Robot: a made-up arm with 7 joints. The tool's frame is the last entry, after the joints.
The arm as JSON. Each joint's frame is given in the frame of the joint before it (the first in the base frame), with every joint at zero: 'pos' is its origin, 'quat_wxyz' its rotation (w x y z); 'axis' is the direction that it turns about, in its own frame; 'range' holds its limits. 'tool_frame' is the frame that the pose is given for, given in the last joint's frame.
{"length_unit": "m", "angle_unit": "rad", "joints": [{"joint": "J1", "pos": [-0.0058, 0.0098, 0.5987], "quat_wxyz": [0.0, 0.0, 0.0, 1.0], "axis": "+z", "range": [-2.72, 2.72]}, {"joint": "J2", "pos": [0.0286, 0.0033, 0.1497], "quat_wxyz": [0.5, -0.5, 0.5, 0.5], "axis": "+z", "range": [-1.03, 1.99]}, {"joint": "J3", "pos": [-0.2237, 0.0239, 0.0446], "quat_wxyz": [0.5, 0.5, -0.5, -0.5], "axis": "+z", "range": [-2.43, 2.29]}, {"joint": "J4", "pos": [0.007, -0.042, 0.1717], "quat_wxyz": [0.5, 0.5, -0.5, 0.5], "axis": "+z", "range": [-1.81, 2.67]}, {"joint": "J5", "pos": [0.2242, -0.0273, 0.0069], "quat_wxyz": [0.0, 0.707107, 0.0, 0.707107], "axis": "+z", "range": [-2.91, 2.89]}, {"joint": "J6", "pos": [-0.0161, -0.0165, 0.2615], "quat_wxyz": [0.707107, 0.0, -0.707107, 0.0], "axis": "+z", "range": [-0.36, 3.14]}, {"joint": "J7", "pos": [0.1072, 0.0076, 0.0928], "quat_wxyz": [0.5, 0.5, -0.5, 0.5], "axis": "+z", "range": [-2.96, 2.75]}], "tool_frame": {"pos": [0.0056, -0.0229, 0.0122], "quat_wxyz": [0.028, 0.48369, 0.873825, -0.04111]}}
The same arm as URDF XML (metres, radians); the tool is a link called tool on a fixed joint. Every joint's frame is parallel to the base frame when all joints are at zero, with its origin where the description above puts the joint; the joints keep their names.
<robot name="arm">
<joint name="tool_fixed" type="fixed"><parent link="link7"/><child link="tool"/><origin xyz="0.0122 -0.0056 0.0229" rpy="-1.3858 1.0029 1.7365"/></joint>
<joint name="J7" type="revolute"><parent link="link6"/><child link="link7"/><origin xyz="-0.0076 -0.0928 0.1072"/><axis xyz="1 0 0"/><limit lower="-2.96" upper="2.75"/></joint>
<joint name="J6" type="revolute"><parent link="link5"/><child link="link6"/><origin xyz="0.0165 -0.0161 0.2615"/><axis xyz="0 -1 0"/><limit lower="-0.36" upper="3.14"/></joint>
<joint name="J5" type="revolute"><parent link="link4"/><child link="link5"/><origin xyz="-0.0273 0.0069 0.2242"/><axis xyz="0 0 1"/><limit lower="-2.91" upper="2.89"/></joint>
<joint name="J4" type="revolute"><parent link="link3"/><child link="link4"/><origin xyz="-0.007 0.042 0.1717"/><axis xyz="0 1 0"/><limit lower="-1.81" upper="2.67"/></joint>
<joint name="J3" type="revolute"><parent link="link2"/><child link="link3"/><origin xyz="0.0239 -0.0446 0.2237"/><axis xyz="0 0 1"/><limit lower="-2.43" upper="2.29"/></joint>
<joint name="J2" type="revolute"><parent link="link1"/><child link="link2"/><origin xyz="-0.0286 -0.0033 0.1497"/><axis xyz="0 -1 0"/><limit lower="-1.03" upper="1.99"/></joint>
<joint name="J1" type="revolute"><parent link="base_link"/><child link="link1"/><origin xyz="-0.0058 0.0098 0.5987"/><axis xyz="0 0 1"/><limit lower="-2.72" upper="2.72"/></joint>
<link name="base_link"/>
<link name="link1"/>
<link name="link2"/>
<link name="link3"/>
<link name="link4"/>
<link name="link5"/>
<link name="link6"/>
<link name="link7"/>
<link name="tool"/>
</robot>

